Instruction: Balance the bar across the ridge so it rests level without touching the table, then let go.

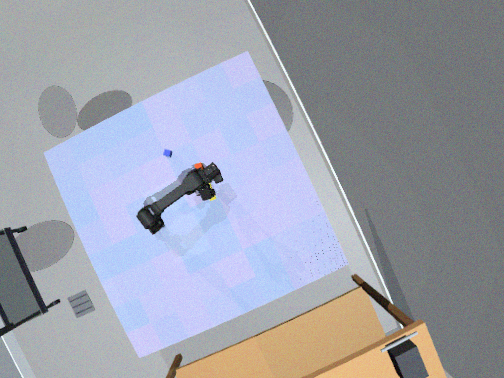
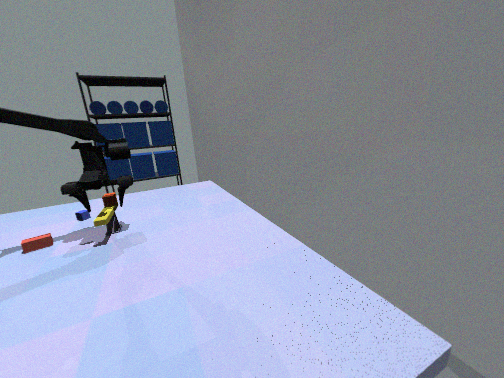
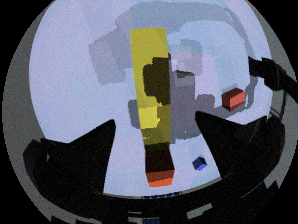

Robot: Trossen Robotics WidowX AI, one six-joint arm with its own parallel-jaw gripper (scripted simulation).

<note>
My gripper [image 2: 106, 209] is open, holding nothing. Further things: a bar [image 3: 150, 57].
My gripper also shows in image 3 [image 3: 156, 119].
</note>
